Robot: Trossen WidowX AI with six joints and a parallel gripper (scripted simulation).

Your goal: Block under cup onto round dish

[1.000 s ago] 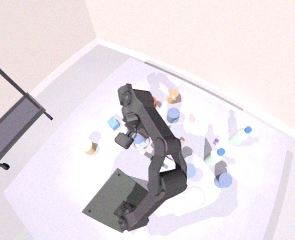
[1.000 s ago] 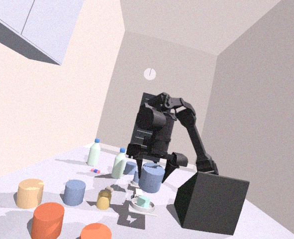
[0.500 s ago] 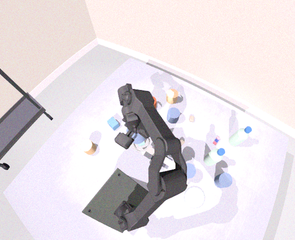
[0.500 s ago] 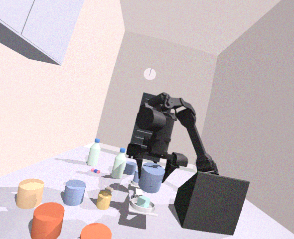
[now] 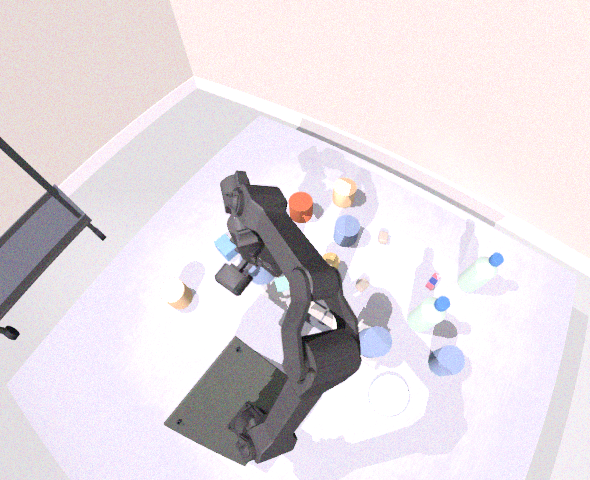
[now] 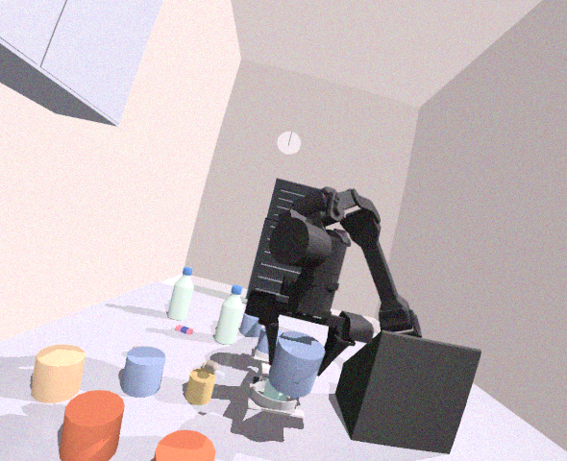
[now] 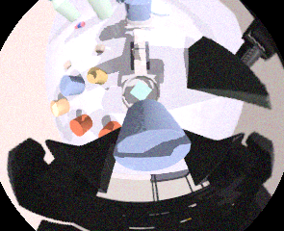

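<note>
The block lies 70 mm below my gripper tip, 50 mm to the right of it and 10 mm ahead of it. The rest, counted from my gripper tip: small balance: 170 mm to the right, 120 mm below, 20 mm ahead; yellow ring: 150 mm ahead, 130 mm below, 100 mm to the right; round dish: 420 mm to the right, 150 mm below, 50 mm behind.
</note>
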